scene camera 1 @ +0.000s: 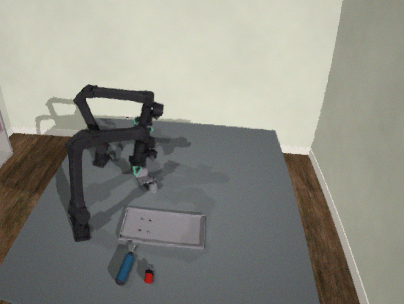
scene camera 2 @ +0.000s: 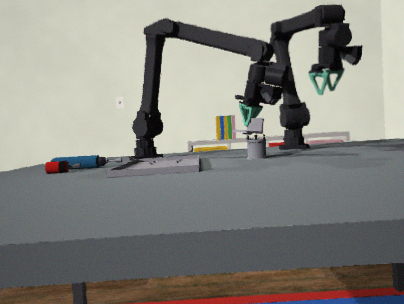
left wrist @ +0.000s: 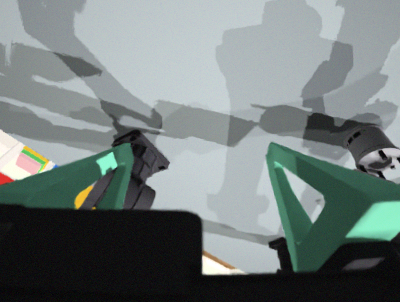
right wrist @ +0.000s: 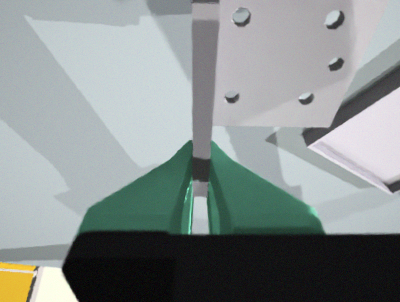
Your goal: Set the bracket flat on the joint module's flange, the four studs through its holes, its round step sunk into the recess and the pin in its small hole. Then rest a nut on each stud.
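Places are measured from the left arm's base along level axes (x ahead, y left, z up), in millimetres.
Pixels of known places: left gripper, fingertip midpoint: (scene camera 2: pixel 326 92) (left wrist: pixel 199 150); right gripper, fingertip midpoint: (scene camera 1: pixel 135 175) (scene camera 2: pixel 246 126) (right wrist: pixel 200 151); left arm's base, origin of the base link: (scene camera 1: pixel 101 161) (scene camera 2: pixel 294 148) (left wrist: pixel 142 152); right arm's base, origin of the base link: (scene camera 1: pixel 81 232).
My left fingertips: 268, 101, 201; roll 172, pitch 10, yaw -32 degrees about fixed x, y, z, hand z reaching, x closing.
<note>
Ahead of a thing's pixels: the offset from my left fingertips to its middle, as dx, dy, dz.
The grey bracket @(+121, -267, -96) (scene camera 1: pixel 144 178) (scene camera 2: pixel 255 125) (right wrist: pixel 280 60) is an angled plate with holes. My right gripper (scene camera 1: pixel 139 171) (scene camera 2: pixel 247 124) (right wrist: pixel 200 151) is shut on its upright wall. Its holed plate hangs roughly level, close above the joint module's studs in scene camera 2. The joint module @(+160, -242, -164) (scene camera 2: pixel 256 149) (left wrist: pixel 370 141) stands upright on the table; its flange and dark studs show at the left wrist view's right edge. The bracket hides much of it in scene camera 1. My left gripper (scene camera 1: pixel 143 126) (scene camera 2: pixel 326 91) (left wrist: pixel 199 150) is open and empty, high and apart. Small nuts (scene camera 1: pixel 150 220) (scene camera 2: pixel 179 161) lie in the tray.
The shallow grey tray @(+309, -513, -193) (scene camera 1: pixel 165 212) (scene camera 2: pixel 155 172) lies below the bracket in scene camera 1. A blue-handled tool @(+223, -793, -181) (scene camera 1: pixel 125 268) (scene camera 2: pixel 80 161) and a short red tool @(+335, -806, -184) (scene camera 1: pixel 149 276) (scene camera 2: pixel 56 167) lie beyond it. Both arms stand close together above the table.
</note>
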